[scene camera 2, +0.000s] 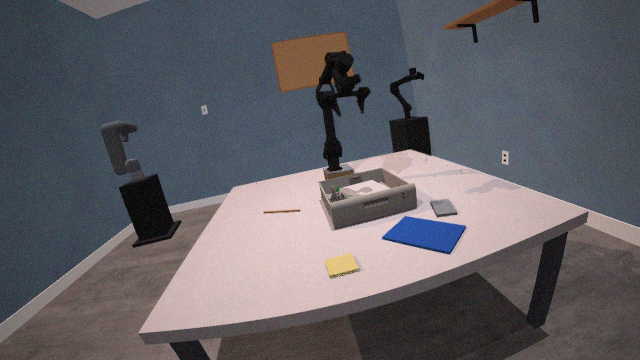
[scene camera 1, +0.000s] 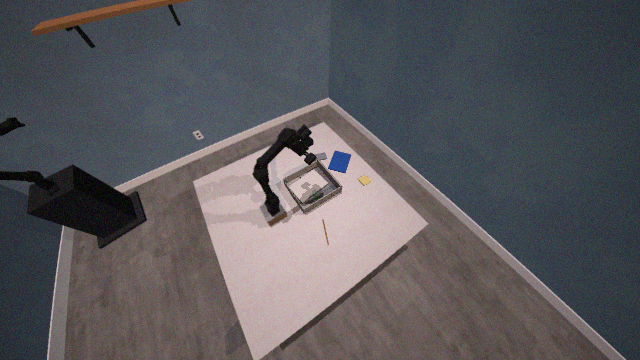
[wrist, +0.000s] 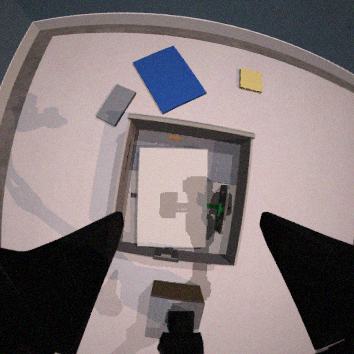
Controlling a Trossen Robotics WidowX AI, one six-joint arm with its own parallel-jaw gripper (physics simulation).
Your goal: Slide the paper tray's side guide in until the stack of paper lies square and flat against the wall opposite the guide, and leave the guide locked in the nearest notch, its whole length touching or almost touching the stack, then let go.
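Places are measured from the arm's base along level axes (x ahead, y left, z up), in centimetres.
Pixels of known places: gripper, fingertip midpoint: (scene camera 2: pixel 351 114) (wrist: pixel 192 219); arm's base at its link origin: (scene camera 2: pixel 334 169) (scene camera 1: pixel 274 210) (wrist: pixel 180 320).
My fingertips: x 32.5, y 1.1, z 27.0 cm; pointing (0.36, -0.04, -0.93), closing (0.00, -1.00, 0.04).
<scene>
Ahead of a thing's pixels: the offset from my fingertips to its top centre.
The grey paper tray {dx +1.1, dy -1.1, dz -25.8 cm} (scene camera 1: pixel 325 201) (scene camera 2: pixel 350 214) (wrist: pixel 244 200) stands on the table. A white paper stack {dx -0.8, dy +1.3, dz -31.3 cm} (scene camera 1: pixel 303 184) (scene camera 2: pixel 370 186) (wrist: pixel 170 167) lies in it, a narrow strip of floor showing between it and the left wall in the wrist view. The dark side guide {dx -3.3, dy -10.2, dz -27.2 cm} (scene camera 1: pixel 314 196) (scene camera 2: pixel 335 193) (wrist: pixel 223 200) with its green part stands right of the stack in the wrist view, roughly parallel to it, with a gap between its long face and the stack. My gripper (scene camera 1: pixel 310 156) (scene camera 2: pixel 351 114) (wrist: pixel 192 219) is open and empty, high above the tray. Its shadow darkens the stack and guide; notches are unclear.
A blue folder {dx +35.7, dy +3.1, dz -34.5 cm} (scene camera 1: pixel 340 161) (scene camera 2: pixel 425 234) (wrist: pixel 170 80) and a grey block {dx +26.1, dy +18.6, dz -34.3 cm} (scene camera 1: pixel 321 156) (scene camera 2: pixel 443 207) (wrist: pixel 116 105) lie beyond the tray in the wrist view. A yellow pad {dx +36.5, dy -23.7, dz -34.2 cm} (scene camera 1: pixel 364 180) (scene camera 2: pixel 342 265) (wrist: pixel 250 80) and a pencil {dx -14.6, dy -33.1, dz -34.6 cm} (scene camera 1: pixel 325 232) (scene camera 2: pixel 281 211) also lie on the table.
</scene>
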